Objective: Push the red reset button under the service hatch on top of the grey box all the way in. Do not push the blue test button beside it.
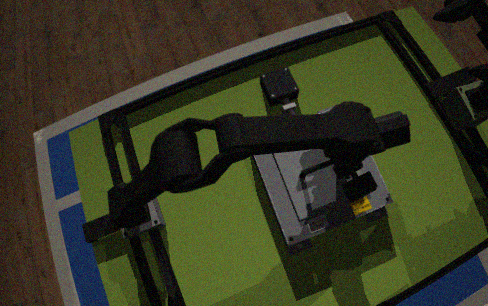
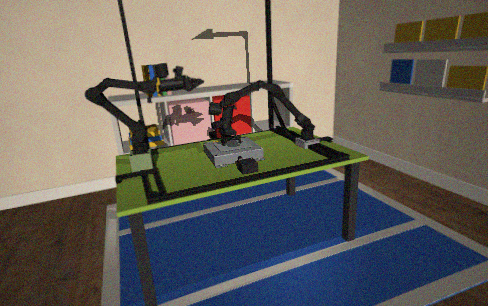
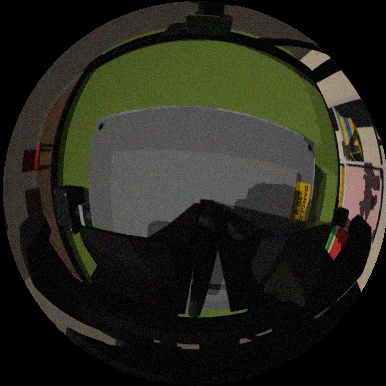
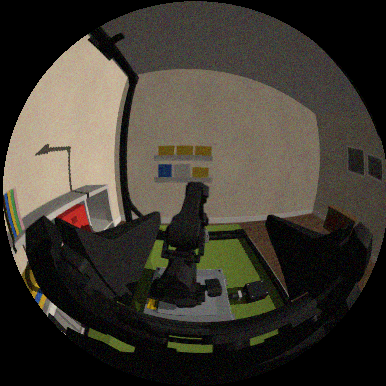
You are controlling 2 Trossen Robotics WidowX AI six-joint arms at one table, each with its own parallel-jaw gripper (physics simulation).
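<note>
The grey box (image 1: 273, 185) (image 2: 224, 157) (image 3: 143, 122) (image 4: 217, 306) stands mid-table with its service hatch (image 1: 289, 170) (image 3: 201, 172) lying over the top. My left gripper (image 1: 338, 170) (image 2: 230, 139) (image 3: 205, 208) is down on the hatch and shut on its black handle (image 1: 312, 170). My right gripper (image 2: 198, 81) (image 4: 215, 219) is open and empty, held high at the left, well away from the box.
A small black box (image 1: 279, 85) (image 2: 247, 165) (image 4: 255, 289) sits on the green table (image 1: 212, 243) next to the grey box. A yellow danger label (image 1: 361, 204) (image 3: 301, 201) marks the box top. A black frame (image 2: 243, 179) rims the table. Shelves stand behind.
</note>
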